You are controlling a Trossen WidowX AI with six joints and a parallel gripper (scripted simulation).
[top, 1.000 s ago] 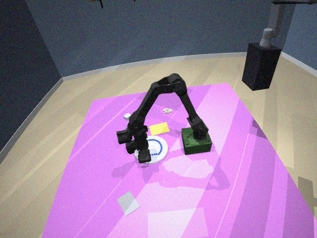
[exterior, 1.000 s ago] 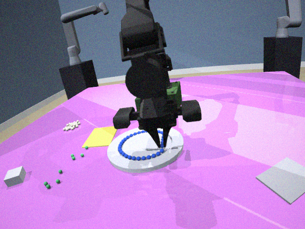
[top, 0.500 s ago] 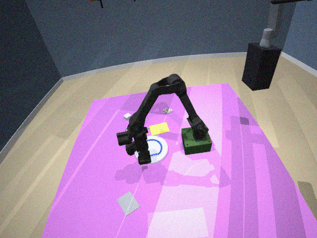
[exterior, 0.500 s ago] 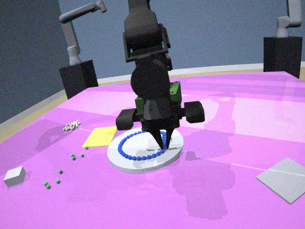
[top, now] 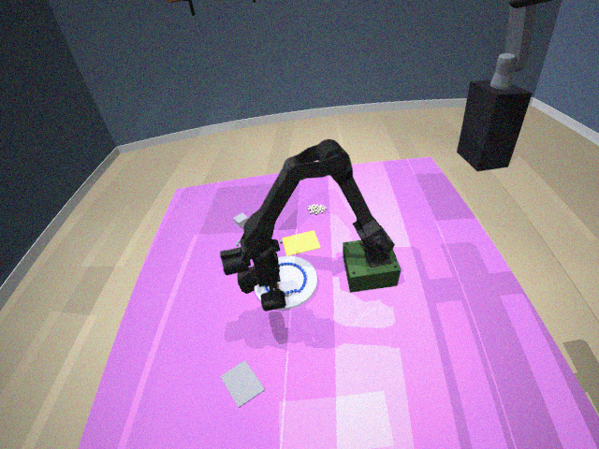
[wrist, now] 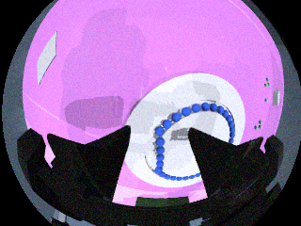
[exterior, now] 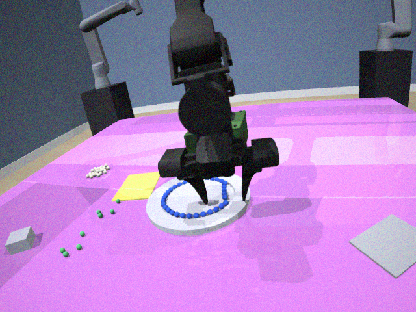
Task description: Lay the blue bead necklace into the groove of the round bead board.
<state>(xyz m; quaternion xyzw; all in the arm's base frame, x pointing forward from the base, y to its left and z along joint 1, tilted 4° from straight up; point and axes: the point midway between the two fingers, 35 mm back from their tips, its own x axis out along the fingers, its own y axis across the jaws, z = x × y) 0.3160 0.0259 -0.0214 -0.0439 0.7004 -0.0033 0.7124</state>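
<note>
The round white bead board is 3 cm behind my gripper tip, 6 cm to the right of it and 1 cm below it. The rest, counted from my gripper tip: yellow sheet: 10 cm behind, 22 cm to the right, 2 cm below; then grey tile: 11 cm ahead, 25 cm to the left, 2 cm below; then cube: 12 cm ahead, 39 cm to the right, 1 cm below.
</note>
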